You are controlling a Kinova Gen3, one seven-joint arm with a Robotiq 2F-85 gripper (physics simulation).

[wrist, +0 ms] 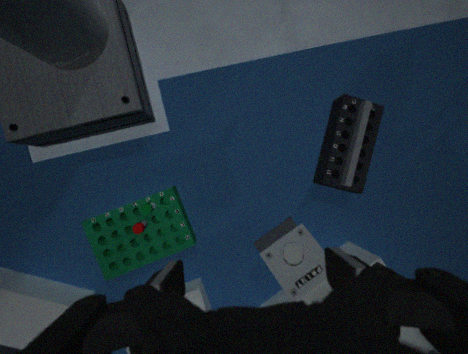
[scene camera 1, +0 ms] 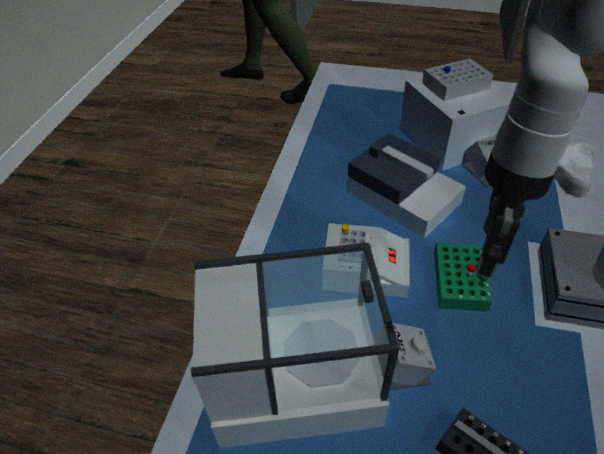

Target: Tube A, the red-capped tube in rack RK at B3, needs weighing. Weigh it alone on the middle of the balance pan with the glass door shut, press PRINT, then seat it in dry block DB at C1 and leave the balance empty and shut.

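Frame: origin at the arm's base, x left, y down, z back, level; metres.
Seen in the pictures: gripper, fingertip midpoint: point(wrist: 254, 270) point(scene camera 1: 487, 251); arm's base at its link origin: point(wrist: 68, 29).
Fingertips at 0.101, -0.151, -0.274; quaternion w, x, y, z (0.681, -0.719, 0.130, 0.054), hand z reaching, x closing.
Offsets run from my fingertips to a thing's middle, as dx, dy, dz. "*": to the spot under its first point.
The red-capped tube @(-0.115, +0.190, +0.029) point(scene camera 1: 471, 268) point(wrist: 138, 228) stands in the green rack @(-0.125, +0.205, +0.020) point(scene camera 1: 465, 304) point(wrist: 162, 254), beside a green-capped tube @(-0.096, +0.190, +0.048) point(scene camera 1: 484, 281) point(wrist: 146, 208). My gripper point(scene camera 1: 487, 271) point(wrist: 254, 270) is open and empty. It is above the table; in the scene view its fingertips overlap the rack's right side. The balance @(* +0.125, +0.016, -0.326) point(scene camera 1: 227, 315) has a glass chamber with a dark handle, and its octagonal pan point(scene camera 1: 320, 352) looks bare. I cannot tell the door's state. A button box @(* +0.090, +0.149, -0.080) point(scene camera 1: 412, 362) point(wrist: 280, 265) stands beside it. A white unit @(* -0.075, +0.197, -0.105) point(scene camera 1: 392, 289) with red digits and a well block, seemingly the dry block, holds a yellow-capped tube @(-0.156, +0.157, -0.194) point(scene camera 1: 345, 228).
A black block with holes @(+0.197, +0.197, +0.032) point(scene camera 1: 462, 425) point(wrist: 356, 145) lies on the blue mat. A dark-lidded white box @(-0.340, +0.170, -0.079) point(scene camera 1: 435, 200) and a tall white box @(-0.523, +0.136, +0.061) point(scene camera 1: 425, 120) with a grey rack @(* -0.538, +0.070, -0.023) point(scene camera 1: 435, 87) stand farther back. A grey metal base point(scene camera 1: 575, 260) point(wrist: 65, 107) stands beside the green rack.
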